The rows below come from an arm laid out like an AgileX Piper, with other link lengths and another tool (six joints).
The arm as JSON. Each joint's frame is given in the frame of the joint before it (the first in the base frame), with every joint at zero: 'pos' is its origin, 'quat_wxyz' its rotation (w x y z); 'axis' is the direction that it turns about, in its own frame. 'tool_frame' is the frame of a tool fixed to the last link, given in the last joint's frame.
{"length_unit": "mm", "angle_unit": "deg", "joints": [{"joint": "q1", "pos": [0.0, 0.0, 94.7], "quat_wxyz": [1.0, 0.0, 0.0, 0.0], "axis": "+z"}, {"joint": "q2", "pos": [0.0, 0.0, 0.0], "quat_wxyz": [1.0, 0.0, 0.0, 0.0], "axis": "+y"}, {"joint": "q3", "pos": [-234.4, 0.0, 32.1], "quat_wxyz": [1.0, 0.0, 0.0, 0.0], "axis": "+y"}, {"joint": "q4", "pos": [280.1, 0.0, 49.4], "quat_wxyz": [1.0, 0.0, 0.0, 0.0], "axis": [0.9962, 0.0, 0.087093]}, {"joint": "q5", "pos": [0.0, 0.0, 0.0], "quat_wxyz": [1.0, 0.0, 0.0, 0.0], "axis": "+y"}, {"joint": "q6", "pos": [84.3, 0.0, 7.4], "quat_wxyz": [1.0, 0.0, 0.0, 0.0], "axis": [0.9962, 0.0, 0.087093]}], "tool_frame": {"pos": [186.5, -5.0, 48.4], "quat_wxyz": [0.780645, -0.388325, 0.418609, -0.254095]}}
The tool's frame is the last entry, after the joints.
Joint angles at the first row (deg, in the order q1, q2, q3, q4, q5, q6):
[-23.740, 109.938, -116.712, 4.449, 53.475, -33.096]
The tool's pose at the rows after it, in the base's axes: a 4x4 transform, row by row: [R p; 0 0 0 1], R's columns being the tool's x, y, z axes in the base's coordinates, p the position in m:
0.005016 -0.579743 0.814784 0.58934; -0.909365 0.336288 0.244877 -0.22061; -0.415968 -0.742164 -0.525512 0.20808; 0 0 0 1
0.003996 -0.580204 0.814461 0.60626; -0.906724 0.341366 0.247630 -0.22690; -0.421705 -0.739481 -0.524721 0.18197; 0 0 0 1
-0.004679 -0.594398 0.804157 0.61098; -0.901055 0.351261 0.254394 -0.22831; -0.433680 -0.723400 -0.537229 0.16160; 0 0 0 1
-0.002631 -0.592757 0.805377 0.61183; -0.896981 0.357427 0.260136 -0.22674; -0.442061 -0.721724 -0.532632 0.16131; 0 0 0 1
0.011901 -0.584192 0.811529 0.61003; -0.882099 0.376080 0.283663 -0.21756; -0.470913 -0.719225 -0.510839 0.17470; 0 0 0 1
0.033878 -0.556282 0.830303 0.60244; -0.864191 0.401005 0.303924 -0.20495; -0.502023 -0.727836 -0.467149 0.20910; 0 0 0 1
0.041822 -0.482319 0.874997 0.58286; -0.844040 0.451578 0.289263 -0.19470; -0.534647 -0.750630 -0.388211 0.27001; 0 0 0 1
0.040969 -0.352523 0.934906 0.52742; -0.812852 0.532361 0.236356 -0.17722; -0.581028 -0.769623 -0.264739 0.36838; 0 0 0 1
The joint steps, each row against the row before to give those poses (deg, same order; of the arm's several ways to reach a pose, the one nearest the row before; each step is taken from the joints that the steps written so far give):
[-0.069, 5.461, -3.673, 2.004, -1.779, -1.374]
[0.051, 4.451, -1.365, 0.461, -2.887, -0.264]
[0.000, 2.079, -0.026, 0.279, -0.721, -0.059]
[0.000, 0.117, -0.103, 0.555, 0.057, -0.001]
[0.001, -1.139, -0.607, 2.110, 1.677, 0.001]
[-0.001, -3.280, -0.629, 2.227, 2.554, 0.979]
[0.000, -6.218, -0.349, 0.613, 2.695, 4.627]
[0.000, -11.549, -0.774, -1.339, 6.006, 9.454]

